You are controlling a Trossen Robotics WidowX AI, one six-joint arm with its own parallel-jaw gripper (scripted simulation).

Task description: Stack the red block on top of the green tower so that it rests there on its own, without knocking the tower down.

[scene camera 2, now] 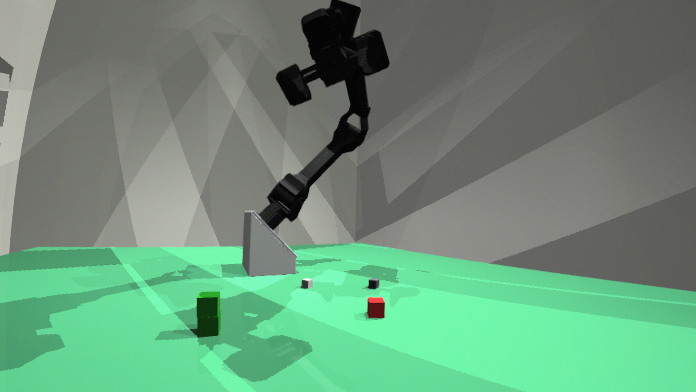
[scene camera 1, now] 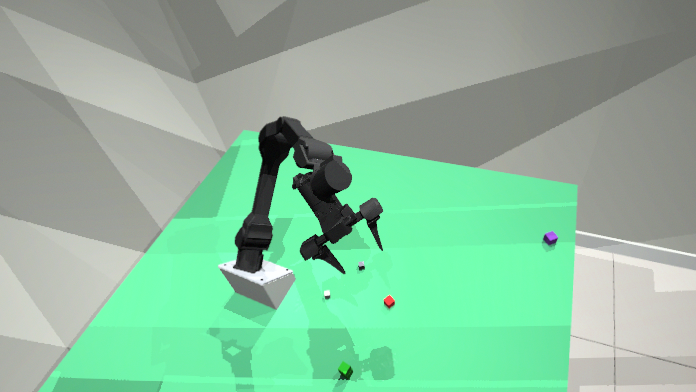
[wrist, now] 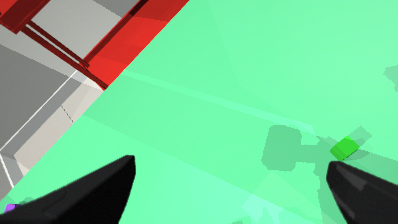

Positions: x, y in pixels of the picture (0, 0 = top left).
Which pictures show my gripper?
Scene camera 2, scene camera 1 and the wrist view: all of them.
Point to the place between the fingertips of my gripper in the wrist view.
230, 166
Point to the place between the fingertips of my gripper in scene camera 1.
At 363, 262
